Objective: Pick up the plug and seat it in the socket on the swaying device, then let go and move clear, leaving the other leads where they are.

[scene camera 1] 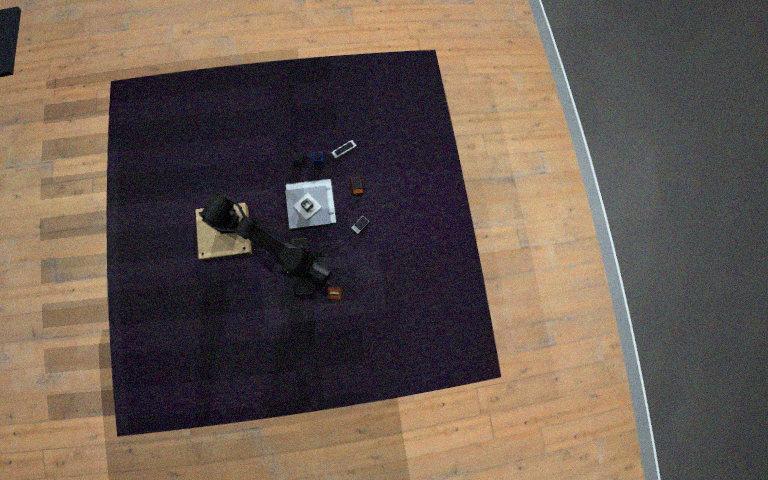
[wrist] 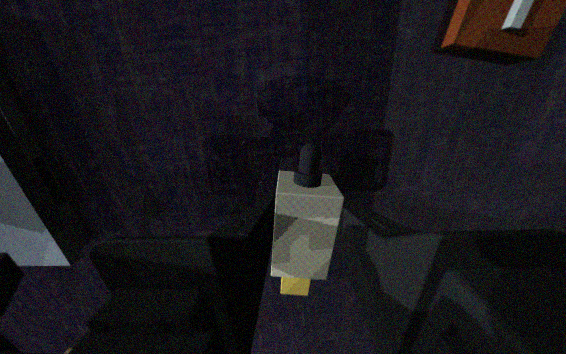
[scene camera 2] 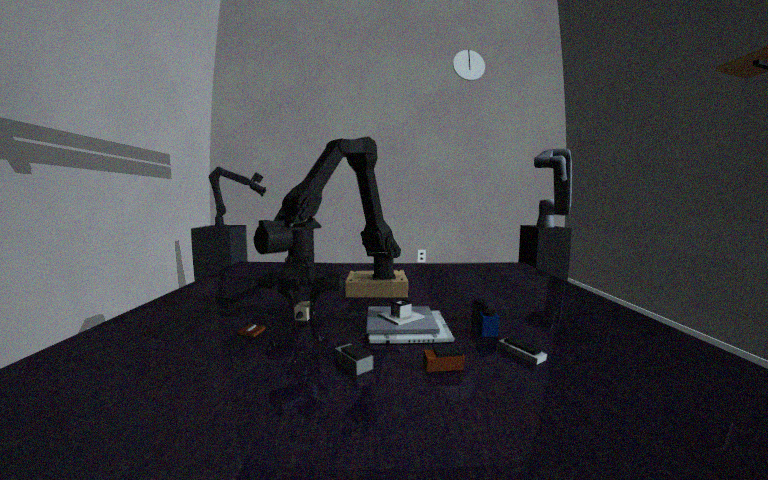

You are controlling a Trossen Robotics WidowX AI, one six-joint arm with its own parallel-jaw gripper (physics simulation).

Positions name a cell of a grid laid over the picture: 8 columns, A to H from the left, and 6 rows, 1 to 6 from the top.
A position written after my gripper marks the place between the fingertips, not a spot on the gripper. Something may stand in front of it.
My gripper (scene camera 2: D4) grips a cream plug (wrist: E4), which still rests on the table. A grey lead (scene camera 2: D5) rests on the table. Further things: a pale grey device (scene camera 2: E5).
My gripper is seen too in the wrist view (wrist: E4). The pale grey device is seen too in scene camera 1 (scene camera 1: D3) and in the wrist view (wrist: A4). The wrist view does not show the grey lead: it is out of frame.
